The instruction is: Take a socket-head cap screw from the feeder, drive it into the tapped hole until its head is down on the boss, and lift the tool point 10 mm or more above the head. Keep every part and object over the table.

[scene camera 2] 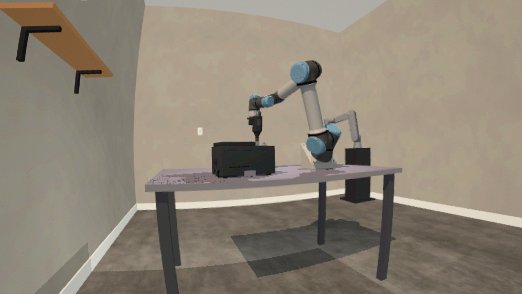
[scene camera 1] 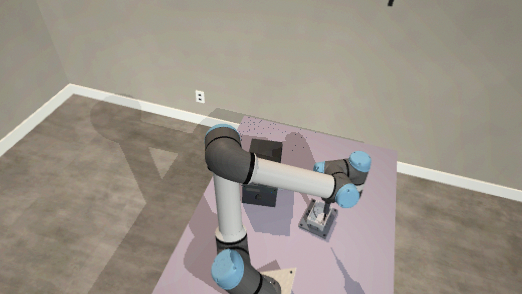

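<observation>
The screw feeder, a black box (scene camera 1: 259, 197) (scene camera 2: 244, 161), stands on the table, partly hidden by the forearm in scene camera 1. A light grey housing (scene camera 1: 313, 220) sits on a dark square plate (scene camera 1: 320, 233) to its right in scene camera 1. My screwdriver (scene camera 1: 326, 213) (scene camera 2: 257, 143) points straight down. Its lower end overlaps the right side of the housing in scene camera 1. In scene camera 2 its tip region is beyond the feeder's top edge, which hides the housing. The boss, the tapped hole and any screw at the bit are too small or hidden to tell.
The pale purple table (scene camera 1: 370, 235) (scene camera 2: 370, 173) carries my arm on a light base plate (scene camera 1: 286, 278) (scene camera 2: 327, 164). A second arm (scene camera 2: 354, 125) stands on a black pedestal (scene camera 2: 358, 172) behind the table. An orange wall shelf (scene camera 2: 62, 40) hangs at the upper left.
</observation>
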